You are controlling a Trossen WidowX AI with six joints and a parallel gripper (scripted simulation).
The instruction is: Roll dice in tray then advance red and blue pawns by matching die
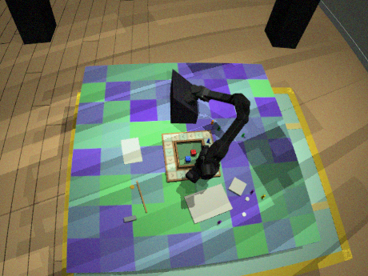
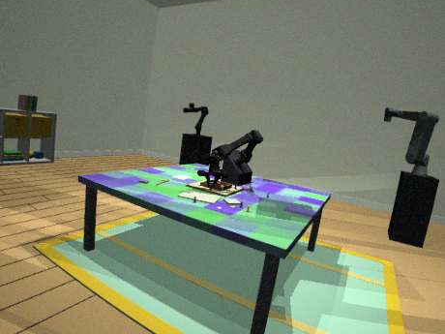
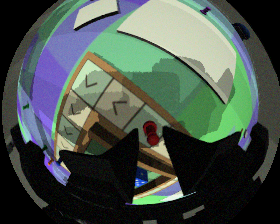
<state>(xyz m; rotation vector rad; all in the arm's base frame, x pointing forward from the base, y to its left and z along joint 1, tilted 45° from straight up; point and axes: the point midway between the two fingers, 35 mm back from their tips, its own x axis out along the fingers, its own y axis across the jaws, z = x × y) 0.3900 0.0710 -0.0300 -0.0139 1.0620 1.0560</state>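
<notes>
My gripper tip is now right at the red pawn. From my gripper tip the other things lie so: white sheet (160 mm ahead, 30 mm to the left, 20 mm below); green tray (120 mm behind, 30 mm to the right, 20 mm below); small white block (200 mm to the left, 90 mm ahead, 20 mm below).
</notes>
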